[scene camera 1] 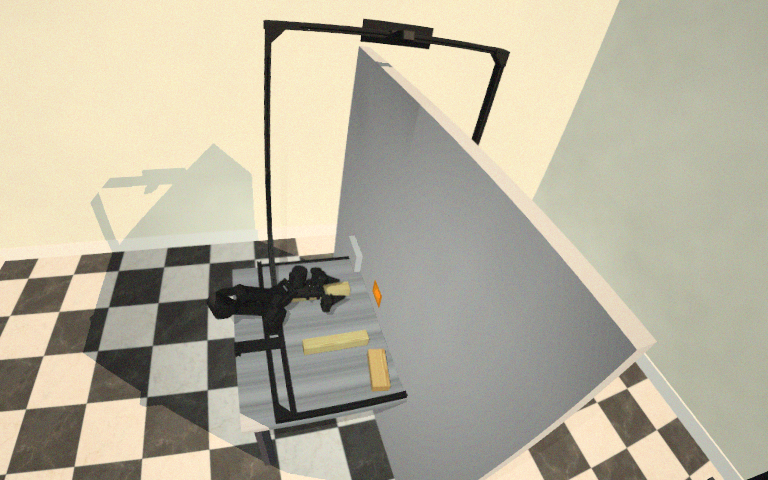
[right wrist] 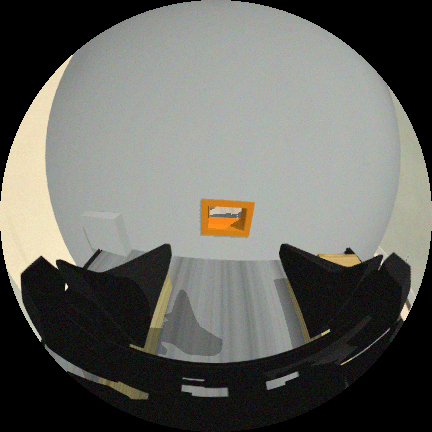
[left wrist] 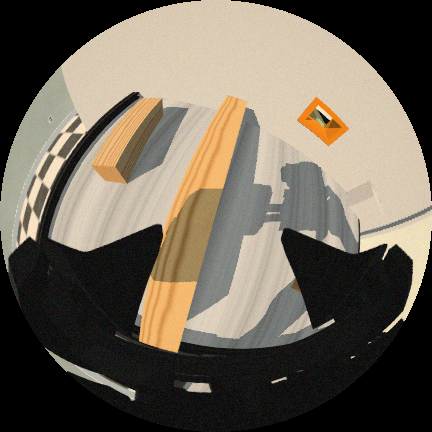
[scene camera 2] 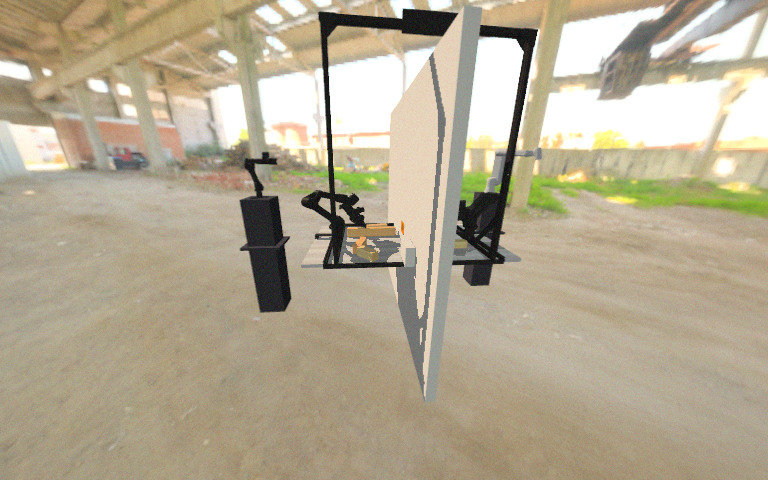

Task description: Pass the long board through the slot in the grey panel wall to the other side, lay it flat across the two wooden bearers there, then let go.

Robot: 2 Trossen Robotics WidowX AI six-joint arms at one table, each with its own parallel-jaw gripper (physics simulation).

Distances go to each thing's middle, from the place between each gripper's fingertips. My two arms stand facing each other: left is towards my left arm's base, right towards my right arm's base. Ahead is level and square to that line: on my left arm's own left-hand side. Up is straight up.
My right gripper is now 10 mm short of the orange-framed slot [right wrist: 212, 225], 170 mm to the right of it and 50 mm above it.
Right now my left hand is 120 mm past the orange-framed slot, 270 mm to the left of it and 30 mm below it.
